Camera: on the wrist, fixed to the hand. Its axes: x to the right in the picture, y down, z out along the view.
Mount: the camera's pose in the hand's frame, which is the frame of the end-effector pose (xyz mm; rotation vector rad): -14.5 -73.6 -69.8 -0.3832 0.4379 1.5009
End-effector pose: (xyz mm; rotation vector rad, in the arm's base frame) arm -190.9 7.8 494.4 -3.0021 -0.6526 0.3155
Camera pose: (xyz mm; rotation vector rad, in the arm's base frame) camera -219.0 68.1 572.3 2.3799 -1.4002 0.3912
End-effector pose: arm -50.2 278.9 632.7 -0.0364 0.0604 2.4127
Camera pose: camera 10.3 320.4 561.2 0.6062 0.1648 -2.2590
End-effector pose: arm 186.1 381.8 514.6 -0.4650 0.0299 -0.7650
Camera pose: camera 113.6 318.0 480.5 -0.4839 0.8508 0.6525
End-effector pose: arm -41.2 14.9 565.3 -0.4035 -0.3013 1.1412
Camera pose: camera 43.2 -35.7 536.5 -1.3140 0.2703 2.3905
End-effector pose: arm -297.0 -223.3 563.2 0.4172 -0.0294 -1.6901
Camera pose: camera -345.4 -181.8 483.0 0.3087 0.2449 -0.0962
